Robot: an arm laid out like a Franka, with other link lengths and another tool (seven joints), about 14 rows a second.
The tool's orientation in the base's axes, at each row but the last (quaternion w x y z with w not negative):
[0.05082 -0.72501 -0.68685 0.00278]
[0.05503 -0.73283 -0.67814 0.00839]
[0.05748 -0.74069 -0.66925 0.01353]
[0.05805 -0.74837 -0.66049 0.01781]
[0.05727 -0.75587 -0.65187 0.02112]
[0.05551 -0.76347 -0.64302 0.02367]
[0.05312 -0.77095 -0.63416 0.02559]
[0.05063 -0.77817 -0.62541 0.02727]
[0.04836 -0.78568 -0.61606 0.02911]
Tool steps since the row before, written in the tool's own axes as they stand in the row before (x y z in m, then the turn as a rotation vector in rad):
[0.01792 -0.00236 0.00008 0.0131 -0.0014 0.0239]
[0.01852 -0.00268 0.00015 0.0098 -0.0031 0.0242]
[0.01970 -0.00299 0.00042 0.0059 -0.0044 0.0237]
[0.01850 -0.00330 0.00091 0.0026 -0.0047 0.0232]
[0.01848 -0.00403 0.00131 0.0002 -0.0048 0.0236]
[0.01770 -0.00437 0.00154 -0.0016 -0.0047 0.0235]
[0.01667 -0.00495 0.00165 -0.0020 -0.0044 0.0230]
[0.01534 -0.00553 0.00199 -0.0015 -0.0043 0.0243]
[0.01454 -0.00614 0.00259 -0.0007 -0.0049 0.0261]
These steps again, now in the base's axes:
[-0.00134 0.01798 0.00128 -0.0024 0.0148 -0.0228]
[-0.00119 0.01863 0.00125 -0.0044 0.0117 -0.0232]
[-0.00095 0.01988 0.00101 -0.0060 0.0079 -0.0227]
[-0.00100 0.01878 0.00039 -0.0067 0.0046 -0.0224]
[-0.00134 0.01891 -0.00005 -0.0072 0.0023 -0.0229]
[-0.00140 0.01824 -0.00040 -0.0074 0.0005 -0.0228]
[-0.00176 0.01737 -0.00061 -0.0071 0.0000 -0.0224]
[-0.00226 0.01624 -0.00103 -0.0071 0.0005 -0.0237]
[-0.00272 0.01567 -0.00169 -0.0076 0.0015 -0.0254]

